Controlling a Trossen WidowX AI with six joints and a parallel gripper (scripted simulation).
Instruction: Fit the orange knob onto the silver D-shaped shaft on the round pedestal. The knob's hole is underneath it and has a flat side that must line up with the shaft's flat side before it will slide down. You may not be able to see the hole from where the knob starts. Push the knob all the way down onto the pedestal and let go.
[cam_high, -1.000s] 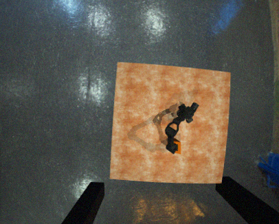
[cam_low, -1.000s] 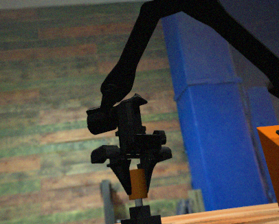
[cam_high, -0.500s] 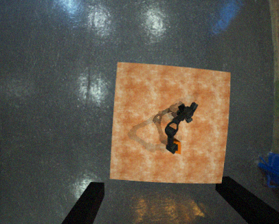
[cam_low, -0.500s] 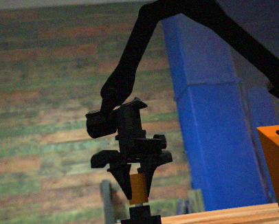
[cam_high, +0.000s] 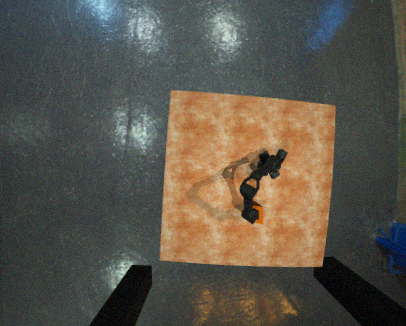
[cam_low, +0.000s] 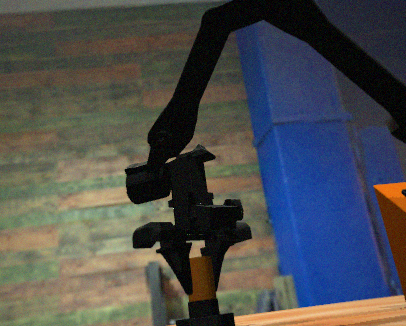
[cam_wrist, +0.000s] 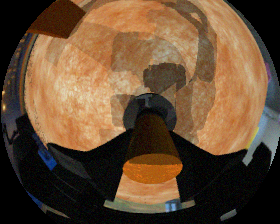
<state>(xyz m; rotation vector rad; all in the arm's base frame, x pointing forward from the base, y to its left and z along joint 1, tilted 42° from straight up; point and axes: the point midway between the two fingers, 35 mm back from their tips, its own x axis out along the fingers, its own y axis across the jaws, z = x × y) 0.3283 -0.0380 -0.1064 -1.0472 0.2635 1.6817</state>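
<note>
Now: gripper tip 2 cm above the dark round pedestal. The rest, counted from my gripper tip: orange knob (3 cm above).
</note>
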